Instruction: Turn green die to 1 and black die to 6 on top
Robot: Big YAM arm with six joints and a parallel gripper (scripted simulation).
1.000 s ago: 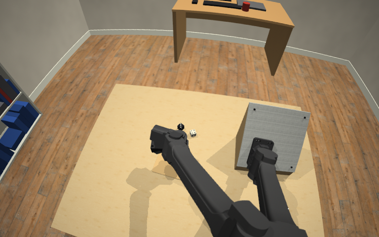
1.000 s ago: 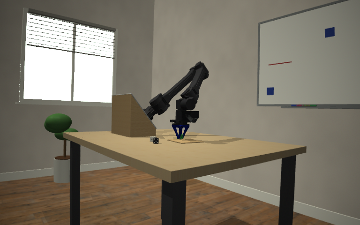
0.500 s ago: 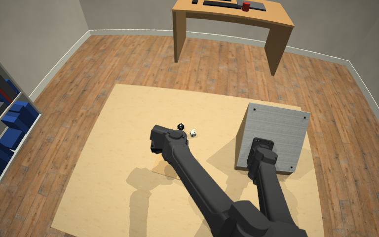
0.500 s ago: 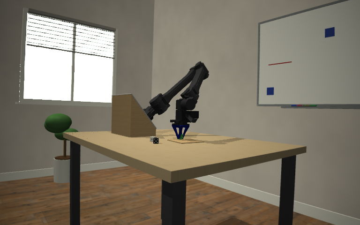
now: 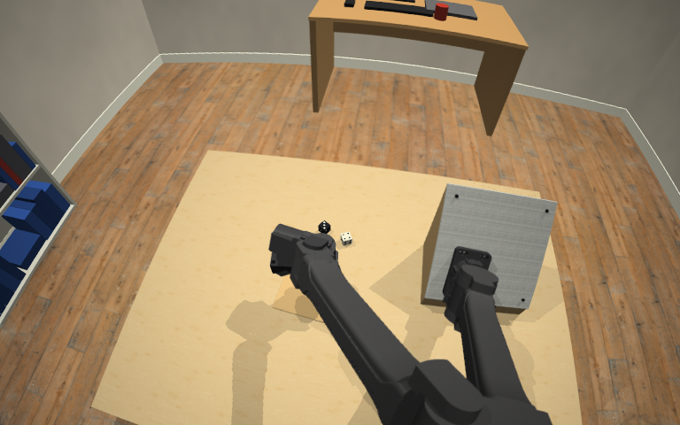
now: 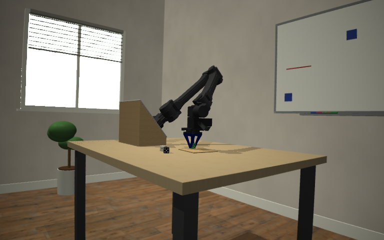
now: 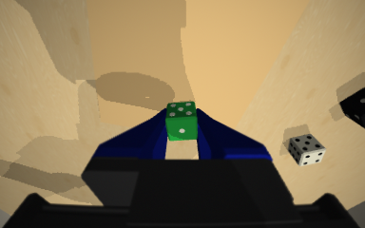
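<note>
Now: the green die right at my hand. Round my hand: black die 4 cm ahead, 17 cm to the right, 1 cm below; tan mat 4 cm ahead, 1 cm to the left, 2 cm below; white die 2 cm behind, 15 cm to the right, 1 cm below.
</note>
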